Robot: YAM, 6 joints.
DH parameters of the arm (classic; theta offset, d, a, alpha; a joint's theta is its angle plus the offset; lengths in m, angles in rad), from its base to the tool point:
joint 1: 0 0.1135 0.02 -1.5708
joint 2: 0 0 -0.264 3.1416
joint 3: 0.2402 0 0.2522 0
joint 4: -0.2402 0 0.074 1.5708
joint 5: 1.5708 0 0 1.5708
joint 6: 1.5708 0.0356 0 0
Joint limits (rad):
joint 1: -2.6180..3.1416
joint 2: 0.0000..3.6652
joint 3: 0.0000..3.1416
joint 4: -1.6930..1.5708
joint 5: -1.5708..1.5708
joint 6: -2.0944..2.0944
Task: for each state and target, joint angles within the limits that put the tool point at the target. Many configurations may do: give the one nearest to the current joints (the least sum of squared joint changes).
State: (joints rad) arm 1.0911 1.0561 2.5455 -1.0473 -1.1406 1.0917
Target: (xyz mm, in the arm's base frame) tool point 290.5 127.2 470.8
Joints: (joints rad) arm 0.3148 1.6718 2.0896 -1.1269 -1.0567 1.0917
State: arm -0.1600 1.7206 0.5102 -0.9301 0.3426 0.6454
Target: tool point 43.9 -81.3 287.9
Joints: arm -0.8572 0.7264 0.8791 -1.3827 0.5973 0.6454
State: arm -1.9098 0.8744 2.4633 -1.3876 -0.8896 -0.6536
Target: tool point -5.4 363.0 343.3
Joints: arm -1.4822 0.0996 2.3574 -1.6930 -0.8493 -0.6536
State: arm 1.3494 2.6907 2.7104 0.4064 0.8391 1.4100
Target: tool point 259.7 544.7 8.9
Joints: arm 1.1720 3.0235 2.3608 0.3205 0.8976 1.4100
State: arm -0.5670 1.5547 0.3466 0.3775 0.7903 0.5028
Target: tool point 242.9 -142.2 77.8
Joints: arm -0.4446 1.8171 0.5490 0.4121 0.7366 0.5028
